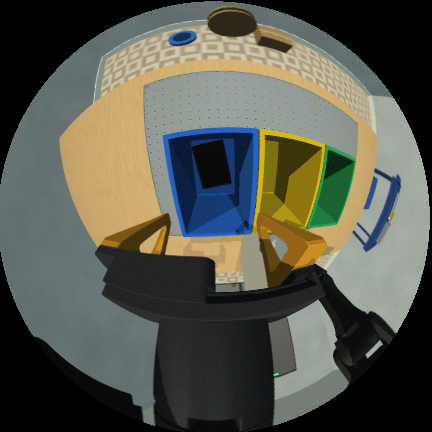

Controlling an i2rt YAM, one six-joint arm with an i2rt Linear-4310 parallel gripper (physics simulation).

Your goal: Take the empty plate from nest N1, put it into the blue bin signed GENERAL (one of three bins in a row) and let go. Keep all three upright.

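Frame: origin at the arm's base, x right, y ahead, z up, level; metres.
Seen in the pictures: gripper, between the fingertips: point(213, 217).
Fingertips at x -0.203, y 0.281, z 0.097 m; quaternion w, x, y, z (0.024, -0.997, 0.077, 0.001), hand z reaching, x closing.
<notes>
A point is followed by its place in that frame.
The black plate point(211, 164) @(z -0.133, x -0.205, y 0.298 m) lies inside the blue bin point(171, 185) @(z 0.031, x -0.263, y 0.304 m), on its floor toward the far side, turned a little against the bin's walls. The blue bin stands upright at the left end of the row. The yellow bin point(322, 187) @(z -0.063, x 0.116, y 0.232 m) stands upright beside it, and the green bin point(330, 200) @(z -0.018, x 0.114, y 0.212 m) stands upright at the right end. My gripper point(213, 217) @(z 0.097, x -0.203, y 0.281 m) is open, with nothing between its fingers. It is above the near edge of the blue bin, apart from the plate. The GENERAL sign and nest N1 cannot be made out.
A grey perforated board point(220, 100) @(z -0.149, x -0.153, y 0.478 m) lies behind the bins on the wooden table point(100, 165) @(z -0.162, x -0.621, y 0.415 m). Beyond are a blue round dish point(182, 37), a round brown stool or table point(232, 22) and a brown box point(273, 39). A blue cart point(370, 246) stands on the floor at the right.
</notes>
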